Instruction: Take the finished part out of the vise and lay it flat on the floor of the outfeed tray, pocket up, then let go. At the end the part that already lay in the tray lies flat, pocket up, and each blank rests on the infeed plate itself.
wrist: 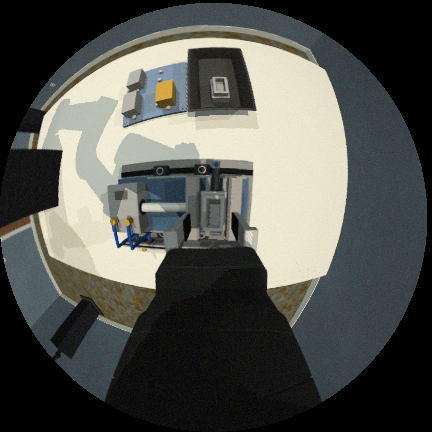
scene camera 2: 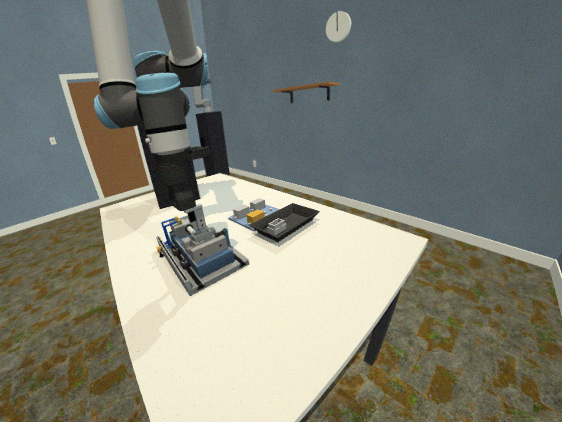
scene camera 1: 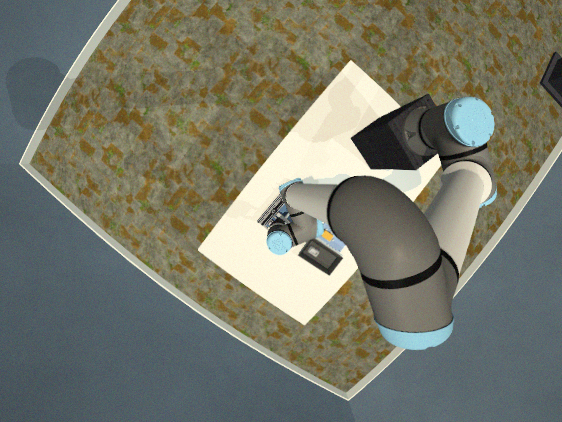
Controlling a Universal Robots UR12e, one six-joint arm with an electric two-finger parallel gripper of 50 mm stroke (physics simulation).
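Places are measured from the arm's base along level axes (x right, y back, z down), in metres.
Where they show: gripper, fingertip midpoint: (wrist: pixel 210 220) (scene camera 2: pixel 197 224); arm's base at its link origin: (scene camera 1: pixel 423 131).
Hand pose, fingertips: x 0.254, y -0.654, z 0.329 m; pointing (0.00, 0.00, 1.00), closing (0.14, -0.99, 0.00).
Observation:
Each offset is from my fingertips to the top centre of the thing. "*": to the spot under its first point.
My gripper (wrist: pixel 210 220) is open and empty over the vise @(dx -0.011, dy +0.063, dz +0.042 m) (scene camera 2: pixel 215 264) (wrist: pixel 167 220) (scene camera 1: pixel 270 212). In the wrist view its fingers stand apart, left and right of the near end of the grey finished part @(dx -0.002, dy -0.004, dz +0.027 m) (wrist: pixel 204 211), which sits in the vise with its pocket up. Finger contact with the part or jaws cannot be told. The black outfeed tray (scene camera 1: pixel 330 262) (scene camera 2: pixel 301 218) (wrist: pixel 215 64) holds another grey part @(dx -0.260, dy -0.060, dz +0.095 m) (scene camera 2: pixel 276 228) (wrist: pixel 220 94), lying flat, pocket up. Two grey blanks @(dx -0.376, dy +0.141, dz +0.098 m) (wrist: pixel 135 80) @(dx -0.286, dy +0.150, dz +0.098 m) (wrist: pixel 131 104) and an orange block @(dx -0.278, dy +0.060, dz +0.098 m) (scene camera 2: pixel 255 216) (wrist: pixel 165 93) stand on the blue infeed plate @(dx -0.327, dy +0.097, dz +0.133 m) (wrist: pixel 150 112).
The tray stands close beside the infeed plate. Blue hoses @(* dx +0.018, dy +0.145, dz +0.033 m) (wrist: pixel 130 237) with brass fittings rise at one end of the vise. A grey rail with dark round fittings @(* dx -0.087, dy +0.087, dz +0.104 m) (wrist: pixel 160 170) runs along the vise's side facing the plate and tray. The black robot pedestal (scene camera 1: pixel 395 140) stands at the table.

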